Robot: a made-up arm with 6 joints. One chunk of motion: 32 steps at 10 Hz.
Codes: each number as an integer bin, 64 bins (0 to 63) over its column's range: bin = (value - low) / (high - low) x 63, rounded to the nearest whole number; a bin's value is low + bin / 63 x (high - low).
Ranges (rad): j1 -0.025..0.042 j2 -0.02..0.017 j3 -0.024..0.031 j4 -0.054..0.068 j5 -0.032..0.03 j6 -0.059..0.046
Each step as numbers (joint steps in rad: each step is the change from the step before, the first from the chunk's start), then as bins.
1 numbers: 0.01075 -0.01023 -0.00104 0.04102 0.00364 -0.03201
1 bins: 34 17 26 49 36 16
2 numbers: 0.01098 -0.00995 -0.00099 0.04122 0.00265 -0.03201
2 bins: 34 17 26 49 35 16
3 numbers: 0.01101 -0.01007 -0.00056 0.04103 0.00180 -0.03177
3 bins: 34 17 27 49 34 16
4 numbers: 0.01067 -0.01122 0.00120 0.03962 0.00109 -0.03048
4 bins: 34 15 29 48 34 17
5 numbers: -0.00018 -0.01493 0.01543 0.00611 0.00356 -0.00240
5 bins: 23 9 45 31 36 34
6 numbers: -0.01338 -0.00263 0.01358 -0.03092 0.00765 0.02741
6 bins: 11 30 43 12 40 52
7 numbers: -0.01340 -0.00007 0.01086 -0.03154 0.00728 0.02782
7 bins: 11 34 40 12 40 52
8 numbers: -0.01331 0.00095 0.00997 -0.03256 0.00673 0.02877
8 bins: 11 36 39 11 39 53
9 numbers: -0.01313 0.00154 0.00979 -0.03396 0.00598 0.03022
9 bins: 11 37 39 10 39 54
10 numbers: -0.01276 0.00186 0.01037 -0.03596 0.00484 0.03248
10 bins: 12 37 39 9 37 55
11 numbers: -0.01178 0.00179 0.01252 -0.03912 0.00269 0.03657
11 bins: 12 37 42 8 35 57
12 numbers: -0.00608 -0.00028 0.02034 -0.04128 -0.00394 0.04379
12 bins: 18 34 51 7 29 62
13 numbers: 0.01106 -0.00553 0.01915 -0.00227 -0.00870 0.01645
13 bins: 34 25 49 27 24 45
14 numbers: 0.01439 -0.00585 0.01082 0.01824 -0.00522 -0.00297
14 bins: 37 24 40 37 27 34
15 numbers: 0.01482 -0.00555 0.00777 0.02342 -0.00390 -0.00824
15 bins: 37 25 36 40 29 30
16 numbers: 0.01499 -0.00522 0.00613 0.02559 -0.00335 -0.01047
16 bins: 38 25 35 41 29 29
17 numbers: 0.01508 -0.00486 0.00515 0.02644 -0.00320 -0.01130
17 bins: 38 26 33 42 29 29
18 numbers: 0.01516 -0.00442 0.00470 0.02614 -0.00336 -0.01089
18 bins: 38 27 33 41 29 29
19 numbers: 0.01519 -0.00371 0.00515 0.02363 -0.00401 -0.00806
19 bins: 38 28 33 40 28 31
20 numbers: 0.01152 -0.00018 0.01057 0.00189 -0.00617 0.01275
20 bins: 34 34 40 29 26 43
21 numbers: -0.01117 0.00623 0.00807 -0.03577 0.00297 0.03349
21 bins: 13 45 37 9 36 55
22 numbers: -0.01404 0.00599 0.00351 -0.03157 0.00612 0.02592
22 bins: 10 44 32 12 39 51
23 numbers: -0.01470 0.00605 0.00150 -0.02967 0.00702 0.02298
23 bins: 10 44 29 13 40 49
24 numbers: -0.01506 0.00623 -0.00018 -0.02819 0.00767 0.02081
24 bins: 9 45 27 13 40 48
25 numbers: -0.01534 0.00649 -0.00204 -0.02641 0.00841 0.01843
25 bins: 9 45 25 14 41 46
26 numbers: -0.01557 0.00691 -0.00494 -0.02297 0.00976 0.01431
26 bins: 9 46 22 16 42 44
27 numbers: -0.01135 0.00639 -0.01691 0.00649 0.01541 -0.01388
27 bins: 13 45 8 31 48 27
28 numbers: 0.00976 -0.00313 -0.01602 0.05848 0.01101 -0.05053
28 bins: 33 29 9 58 44 5
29 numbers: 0.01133 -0.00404 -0.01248 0.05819 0.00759 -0.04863
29 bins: 34 27 13 58 40 6
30 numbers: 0.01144 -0.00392 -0.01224 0.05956 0.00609 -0.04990
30 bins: 34 27 13 59 39 5
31 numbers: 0.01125 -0.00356 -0.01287 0.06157 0.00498 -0.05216
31 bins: 34 28 13 60 38 4
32 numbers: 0.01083 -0.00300 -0.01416 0.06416 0.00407 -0.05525
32 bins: 34 29 11 61 37 2
